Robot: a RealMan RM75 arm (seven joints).
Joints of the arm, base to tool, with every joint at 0 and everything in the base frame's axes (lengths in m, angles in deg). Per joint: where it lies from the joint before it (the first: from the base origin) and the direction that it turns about. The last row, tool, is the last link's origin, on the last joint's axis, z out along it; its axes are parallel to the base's.
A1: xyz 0 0 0.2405 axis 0 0 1
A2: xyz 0 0 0 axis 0 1 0
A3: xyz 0 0 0.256 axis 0 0 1
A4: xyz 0 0 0 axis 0 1 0
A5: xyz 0 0 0.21 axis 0 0 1
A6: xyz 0 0 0 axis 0 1 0
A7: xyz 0 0 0.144 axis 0 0 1
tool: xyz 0 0 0
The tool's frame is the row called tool.
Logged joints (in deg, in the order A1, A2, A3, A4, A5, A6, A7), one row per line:
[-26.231 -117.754 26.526 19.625 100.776 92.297 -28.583]
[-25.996 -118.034 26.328 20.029 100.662 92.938 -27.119]
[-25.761 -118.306 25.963 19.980 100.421 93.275 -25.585]
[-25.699 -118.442 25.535 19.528 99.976 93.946 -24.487]
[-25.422 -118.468 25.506 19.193 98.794 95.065 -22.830]
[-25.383 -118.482 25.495 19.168 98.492 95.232 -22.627]
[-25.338 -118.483 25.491 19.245 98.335 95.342 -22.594]
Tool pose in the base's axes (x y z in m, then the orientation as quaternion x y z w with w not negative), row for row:
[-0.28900 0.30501 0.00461 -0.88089 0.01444 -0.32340 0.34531]
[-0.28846 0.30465 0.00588 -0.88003 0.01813 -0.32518 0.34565]
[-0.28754 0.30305 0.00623 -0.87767 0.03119 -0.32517 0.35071]
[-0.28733 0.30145 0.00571 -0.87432 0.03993 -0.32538 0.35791]
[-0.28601 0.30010 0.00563 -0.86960 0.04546 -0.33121 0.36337]
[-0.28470 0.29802 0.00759 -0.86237 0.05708 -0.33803 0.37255]
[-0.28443 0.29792 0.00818 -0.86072 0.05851 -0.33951 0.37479]
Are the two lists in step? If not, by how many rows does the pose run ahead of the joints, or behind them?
The pose runs 1 row behind the joints: the pose in row i belongs to the joints in row i - 1.
